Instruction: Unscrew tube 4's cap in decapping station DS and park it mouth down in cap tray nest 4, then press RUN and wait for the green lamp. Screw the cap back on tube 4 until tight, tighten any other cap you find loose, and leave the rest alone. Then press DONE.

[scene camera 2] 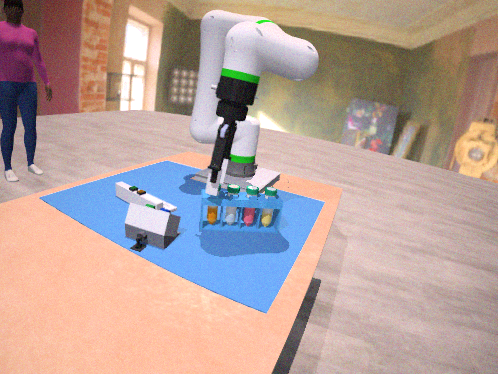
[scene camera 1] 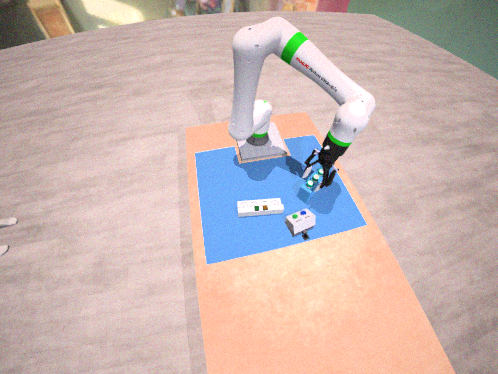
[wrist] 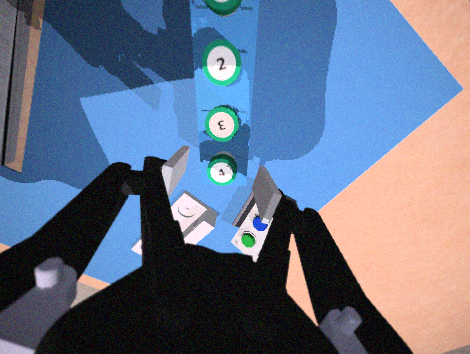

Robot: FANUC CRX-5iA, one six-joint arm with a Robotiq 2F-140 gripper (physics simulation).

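Seen in the pictures: gripper, between the fingertips: (scene camera 2: 214,187) (scene camera 1: 310,183) (wrist: 222,168); arm's base, origin of its link: (scene camera 2: 238,171) (scene camera 1: 257,137).
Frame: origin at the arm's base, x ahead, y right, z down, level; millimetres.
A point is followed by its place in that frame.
Cap 4 (scene camera 1: 310,183) @[x 474, y -94, z -94 mm] (wrist: 222,172) @[x 472, y -97, z -95 mm], green with a white numbered top, sits on tube 4 (scene camera 2: 212,215) @[x 484, y -103, z -10 mm], which holds orange liquid, at the near end of the blue rack (scene camera 1: 306,194) @[x 498, y -74, z -41 mm] (scene camera 2: 241,230) @[x 459, y -183, z 25 mm]. My gripper (scene camera 1: 313,181) @[x 471, y -97, z -86 mm] (scene camera 2: 213,188) @[x 471, y -97, z -86 mm] (wrist: 222,168) @[x 471, y -97, z -86 mm] is open and empty, pointing down, with one finger on each side of cap 4 and a gap at each side in the wrist view. Cap 3 (scene camera 2: 233,189) @[x 464, y -148, z -90 mm] (wrist: 222,123) @[x 448, y -145, z -93 mm] and cap 2 (scene camera 2: 252,190) @[x 440, y -193, z -91 mm] (wrist: 221,63) @[x 424, y -189, z -93 mm] sit on their tubes; cap 1 (scene camera 2: 270,192) @[x 416, y -237, z -88 mm] does too. Thread tightness cannot be told.
The white cap tray (scene camera 1: 245,212) @[x 483, y 234, z -14 mm] (scene camera 2: 121,192) @[x 483, y 233, z 5 mm] (wrist: 201,231) @[x 507, y 75, z -17 mm] has a dark green and an orange square on its front. The button box (scene camera 1: 300,223) @[x 628, y 27, z -49 mm] (scene camera 2: 146,218) @[x 636, y 3, z -33 mm] with a green button (wrist: 248,240) @[x 583, y 26, z -41 mm] and a blue button (wrist: 260,223) @[x 579, y -18, z -42 mm] stands near the rack's cap 4 end.
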